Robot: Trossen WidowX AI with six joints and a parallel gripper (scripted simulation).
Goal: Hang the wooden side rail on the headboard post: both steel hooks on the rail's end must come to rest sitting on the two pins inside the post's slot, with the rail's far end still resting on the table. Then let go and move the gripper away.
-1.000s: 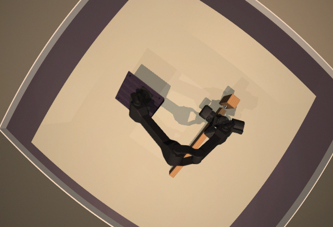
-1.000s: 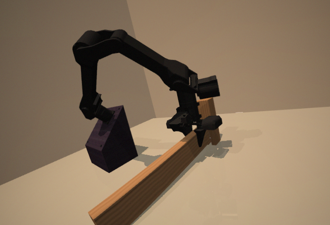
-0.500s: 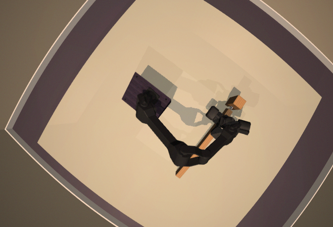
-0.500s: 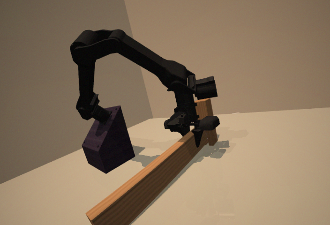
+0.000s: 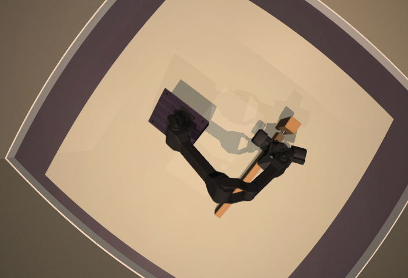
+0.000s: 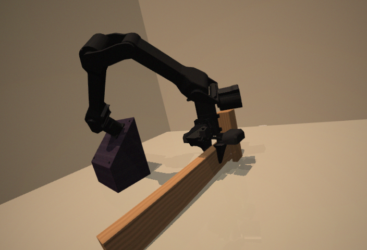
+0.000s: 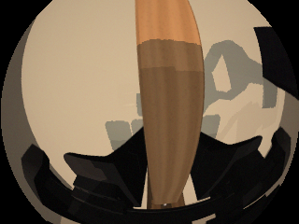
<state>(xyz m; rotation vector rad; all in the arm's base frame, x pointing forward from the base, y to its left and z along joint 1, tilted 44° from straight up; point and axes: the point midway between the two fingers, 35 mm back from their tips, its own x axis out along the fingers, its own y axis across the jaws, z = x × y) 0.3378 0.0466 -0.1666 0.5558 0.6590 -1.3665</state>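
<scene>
Now: the headboard post 10 mm behind my gripper tip, 110 mm to the left of it and 40 mm above it.
</scene>
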